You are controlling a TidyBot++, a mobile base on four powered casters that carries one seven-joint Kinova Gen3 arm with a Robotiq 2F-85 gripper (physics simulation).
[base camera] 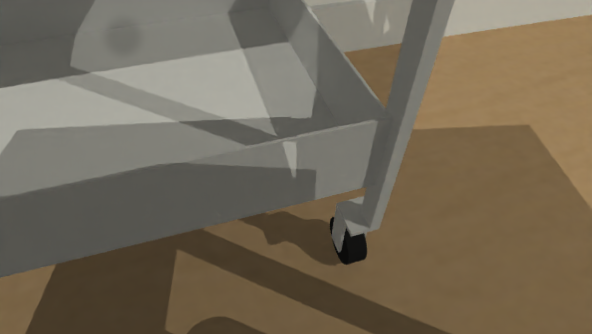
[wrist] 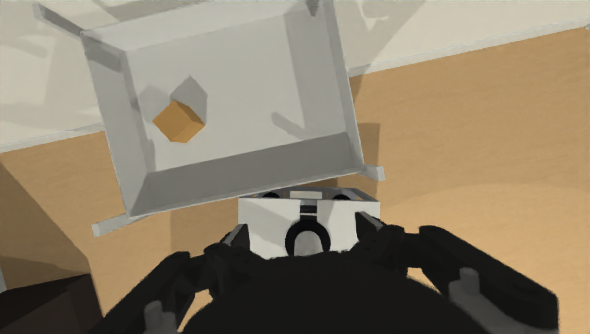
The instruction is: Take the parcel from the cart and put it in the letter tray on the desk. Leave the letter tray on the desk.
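Where they show: gripper, between the fingertips: [wrist: 302,229]; arm's base, origin of its link: [wrist: 307,243].
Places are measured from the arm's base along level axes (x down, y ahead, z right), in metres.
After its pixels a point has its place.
Observation:
The parcel, an orange-brown box [wrist: 177,122] @(x -0.316, y 0.363, z -0.258 m), lies in the left part of the top tray of the grey cart [wrist: 250,189] @(x -0.287, y 0.239, z -0.132 m) [base camera: 340,165] @(x 0.232, y 0.277, z 0.046 m) in the wrist view. My gripper [wrist: 302,229] @(x -0.518, y 0.250, z -0.032 m) is open, with no object between its fingers. It is seen from above, in front of the cart's near wall, to the right of the parcel and nearer to the robot. The white robot base shows below the fingers. The base camera shows a low shelf of the cart, a corner post and a black caster. The letter tray and the desk do not show in either view.
The cart's raised tray walls and corner posts [base camera: 412,95] @(x 0.171, y 0.275, z 0.083 m) stand around its shelves. A pale wall [wrist: 500,30] @(x 0.254, y 0.876, z 0.833 m) runs behind the cart. A dark box-like object [wrist: 55,305] @(x 0.183, y -0.427, z -1.167 m) stands at the lower left in the wrist view. Wooden floor extends right of the cart.

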